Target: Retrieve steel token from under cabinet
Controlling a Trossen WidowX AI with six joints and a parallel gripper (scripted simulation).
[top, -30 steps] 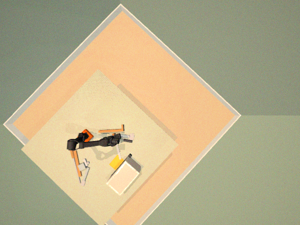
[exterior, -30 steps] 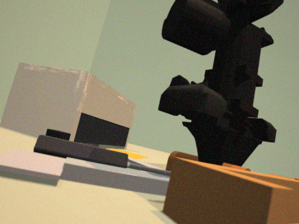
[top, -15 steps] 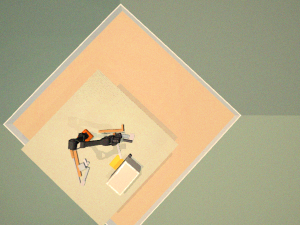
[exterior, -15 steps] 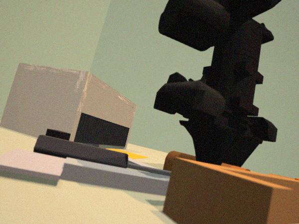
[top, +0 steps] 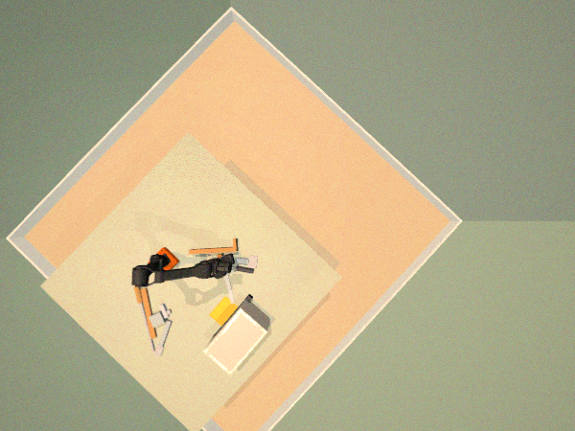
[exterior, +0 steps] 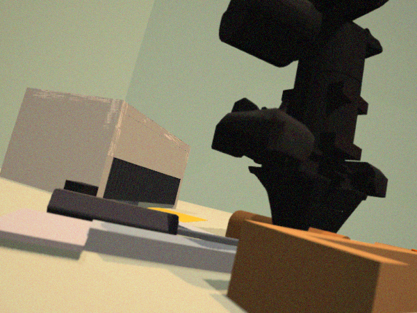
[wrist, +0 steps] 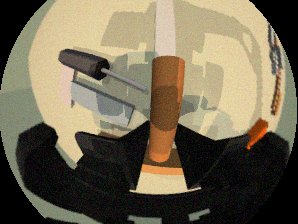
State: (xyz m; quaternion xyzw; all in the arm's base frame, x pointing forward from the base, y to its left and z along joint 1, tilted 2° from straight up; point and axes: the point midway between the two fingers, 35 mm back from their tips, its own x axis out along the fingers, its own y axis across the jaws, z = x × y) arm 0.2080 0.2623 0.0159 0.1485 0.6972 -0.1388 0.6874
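Right now my gripper tip is 10 cm short of the dark screwdriver and 5 cm to the right of it. Round my gripper tip: token: 33 cm ahead, 15 cm to the right, 1 cm below; then orange stick: 2 cm behind, 54 cm to the right.
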